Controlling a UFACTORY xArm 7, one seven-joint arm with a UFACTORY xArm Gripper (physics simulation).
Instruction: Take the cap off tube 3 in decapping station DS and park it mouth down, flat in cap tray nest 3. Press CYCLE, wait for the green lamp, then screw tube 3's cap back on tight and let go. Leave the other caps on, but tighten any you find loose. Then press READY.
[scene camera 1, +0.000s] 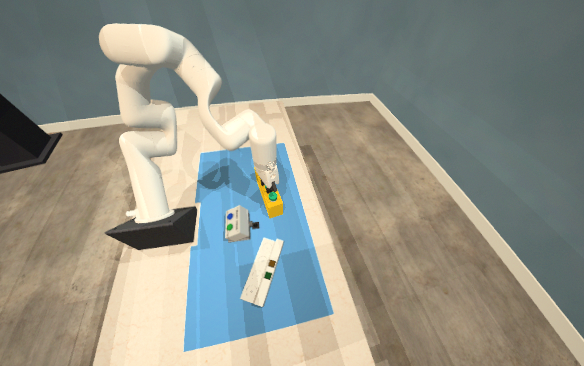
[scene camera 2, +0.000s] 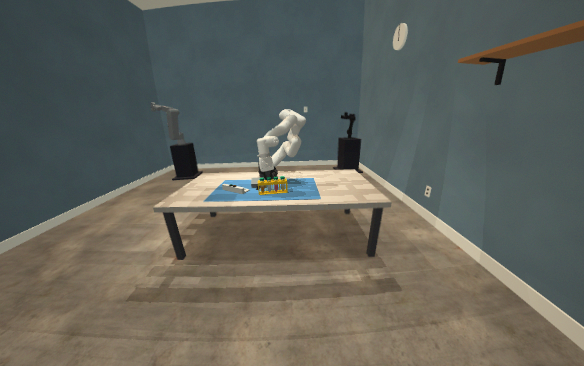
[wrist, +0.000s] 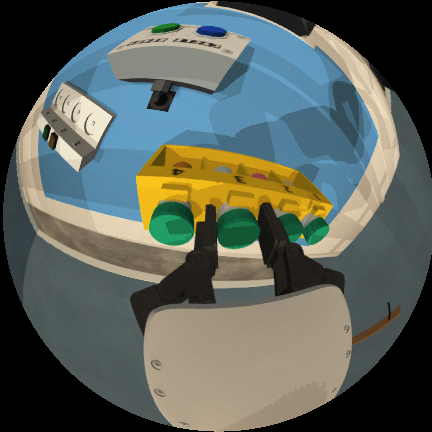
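Where they show: gripper, fingertip midpoint: (scene camera 1: 267, 187) (scene camera 2: 268, 179) (wrist: 236, 216); arm's base, origin of the base link: (scene camera 1: 155, 217).
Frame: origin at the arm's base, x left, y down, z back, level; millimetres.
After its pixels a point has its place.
The yellow rack (scene camera 1: 276, 208) @[y 27, x -92, z -444 mm] (wrist: 146, 200) @[y -1, x -86, z -434 mm] stands upright on the blue mat, holding tubes numbered 1 to 4. My gripper (scene camera 1: 270, 188) @[y -14, x -11, z -432 mm] (wrist: 236, 216) @[y -14, x -11, z -432 mm] is shut on tube 3's green cap (wrist: 238, 229) @[y -28, x -13, z -432 mm], with one finger on each side, at the rack. A pale neck shows behind this cap; whether its thread is engaged cannot be told. Tube 4's cap (scene camera 1: 272, 196) @[y -27, x -66, z -437 mm] (wrist: 171, 223) @[y -27, x -61, z -432 mm], tube 2's cap (wrist: 291, 227) @[y -27, x 37, z -427 mm] and tube 1's cap (wrist: 316, 231) @[y -27, x 82, z -431 mm] are on their tubes; their tightness cannot be told. The white cap tray (scene camera 1: 257, 272) @[y 88, x -287, z -310 mm] (wrist: 105, 120) @[y 83, x -183, z -369 mm] has ringed nests with no cap seen in them.
A grey box (scene camera 1: 242, 223) @[y 23, x -115, z -302 mm] (wrist: 165, 65) @[y 35, x -95, z -313 mm] has a green button (scene camera 1: 229, 227) @[y 24, x -115, z -253 mm] (wrist: 165, 28), a blue button (scene camera 1: 230, 216) @[y 23, x -71, z -264 mm] (wrist: 212, 31) and a black bracket (scene camera 1: 255, 225) @[y 81, x -112, z -346 mm] (wrist: 161, 98) @[y 83, x -102, z -347 mm]. Dark green (scene camera 1: 268, 275) @[y 40, x -318, z -345 mm] and brown squares (scene camera 1: 271, 263) @[y 40, x -285, z -365 mm] sit on the tray.
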